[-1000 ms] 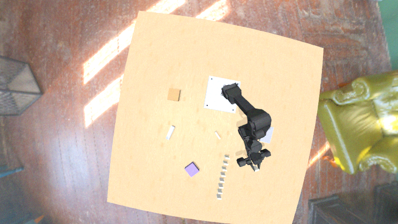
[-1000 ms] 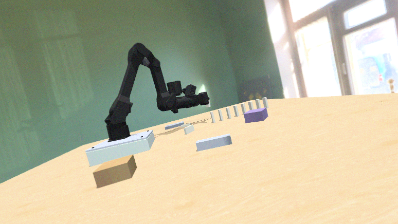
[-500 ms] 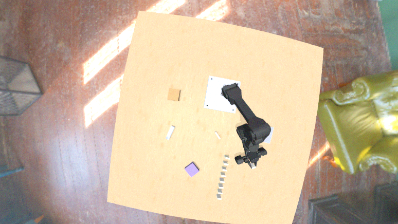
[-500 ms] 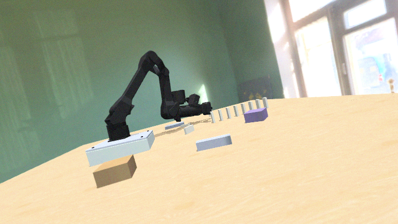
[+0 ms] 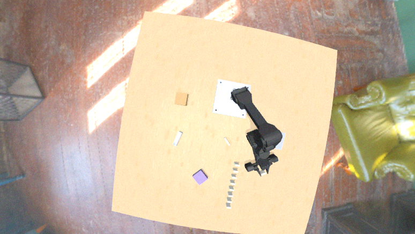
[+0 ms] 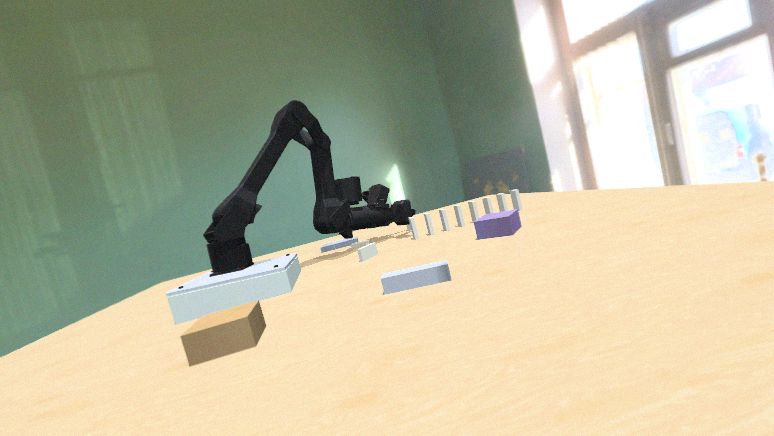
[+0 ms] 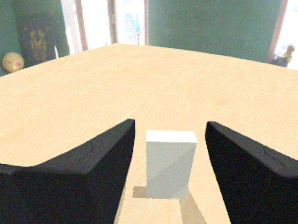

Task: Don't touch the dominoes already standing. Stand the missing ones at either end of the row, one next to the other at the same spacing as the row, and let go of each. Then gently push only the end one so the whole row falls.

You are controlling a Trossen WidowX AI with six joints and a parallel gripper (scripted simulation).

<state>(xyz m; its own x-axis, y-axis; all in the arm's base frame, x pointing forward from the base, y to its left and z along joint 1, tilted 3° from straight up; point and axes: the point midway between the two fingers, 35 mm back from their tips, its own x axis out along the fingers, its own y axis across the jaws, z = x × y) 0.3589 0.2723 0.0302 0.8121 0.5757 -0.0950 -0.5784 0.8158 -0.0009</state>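
The flat grey plate is 22 cm behind my gripper tip, 3 cm to the left of it and 4 cm below it. The rest, counted from my gripper tip: tan block 28 cm behind, 59 cm to the right, 3 cm below; then grey bar 5 cm behind, 54 cm to the right, 4 cm below; then purple block 12 cm ahead, 35 cm to the right, 3 cm below.
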